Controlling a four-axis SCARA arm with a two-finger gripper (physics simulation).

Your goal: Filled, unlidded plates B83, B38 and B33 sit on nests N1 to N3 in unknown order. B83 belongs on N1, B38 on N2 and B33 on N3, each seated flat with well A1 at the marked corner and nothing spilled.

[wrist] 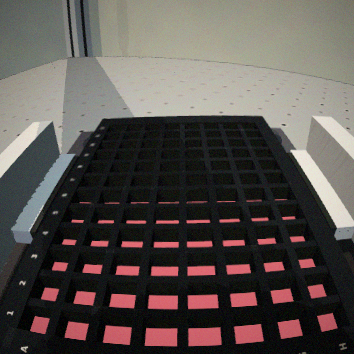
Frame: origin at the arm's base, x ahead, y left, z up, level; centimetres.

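Where they show: gripper, fingertip midpoint: (181, 138).
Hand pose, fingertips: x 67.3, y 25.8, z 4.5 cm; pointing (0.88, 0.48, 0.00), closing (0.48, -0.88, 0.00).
After its pixels a point has its place.
A black multi-well plate (175, 207) @[x 64.3, y 24.4, z 3.8 cm] fills the middle and bottom of the wrist view, with pink liquid showing in the nearer wells. Letter A shows at its near left corner, H at its near right, and row numbers run up the left edge. No plate name is visible. My gripper (181, 138) @[x 67.3, y 25.8, z 4.5 cm] is shut on the plate, one pale finger with a dark pad against each long side. Parts of a dark nest (80, 143) @[x 68.1, y 32.6, z 2.5 cm] show beside the plate's far end; whether the plate touches its seat is hidden. The other plates do not show.
A pale perforated deck (200, 85) @[x 85.5, y 33.7, z 1.2 cm] stretches behind the plate, with a shadow band across its left part. A pale wall (225, 30) stands at the back, and a dark-striped vertical post (77, 27) @[x 100.8, y 68.5, z 7.6 cm] stands at the back left.
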